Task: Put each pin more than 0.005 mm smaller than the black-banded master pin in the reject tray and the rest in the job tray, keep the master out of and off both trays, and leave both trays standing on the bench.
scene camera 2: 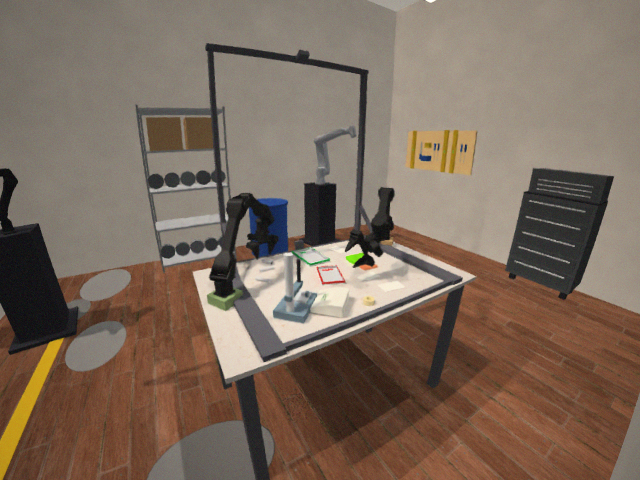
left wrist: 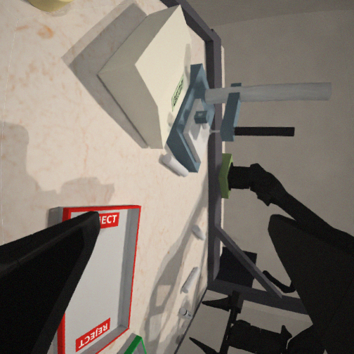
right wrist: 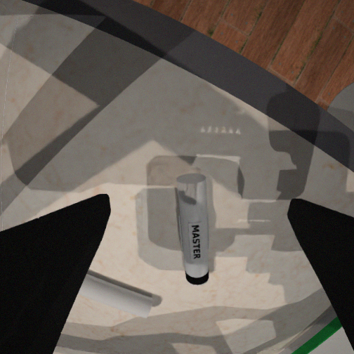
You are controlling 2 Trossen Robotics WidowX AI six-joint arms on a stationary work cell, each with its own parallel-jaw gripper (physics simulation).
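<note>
The black-banded master pin lies on the bench, between and below the spread fingers of my right gripper, which is open and empty. A plain pin lies near it, partly behind a finger. My left gripper is open and empty, above the bench near the red-rimmed reject tray. The green-rimmed job tray stands behind it. Another pin lies beside the blue-grey gauge stand. Further pins show in the left wrist view.
A cream display box stands against the gauge stand, its digits too small to read surely. A yellow ring and a white card lie to its right. Dark frame rails border the bench. Green and orange pieces lie near the left gripper.
</note>
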